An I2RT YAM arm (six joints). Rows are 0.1 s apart.
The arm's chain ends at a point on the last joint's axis. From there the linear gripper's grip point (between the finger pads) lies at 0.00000 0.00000 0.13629 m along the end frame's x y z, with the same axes.
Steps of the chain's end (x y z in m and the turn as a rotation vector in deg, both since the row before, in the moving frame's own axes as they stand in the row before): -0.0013 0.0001 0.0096 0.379 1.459 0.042; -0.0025 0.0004 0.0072 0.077 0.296 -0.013; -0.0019 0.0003 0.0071 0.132 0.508 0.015; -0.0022 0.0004 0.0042 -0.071 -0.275 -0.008; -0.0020 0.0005 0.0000 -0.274 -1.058 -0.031
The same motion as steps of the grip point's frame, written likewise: 0.0022 -0.0008 0.0096 0.379 1.459 0.042; -0.0018 0.0002 0.0072 0.077 0.296 -0.013; -0.0007 0.0000 0.0071 0.132 0.508 0.015; -0.0029 0.0006 0.0042 -0.071 -0.275 -0.008; -0.0045 0.0012 0.0000 -0.274 -1.058 -0.031
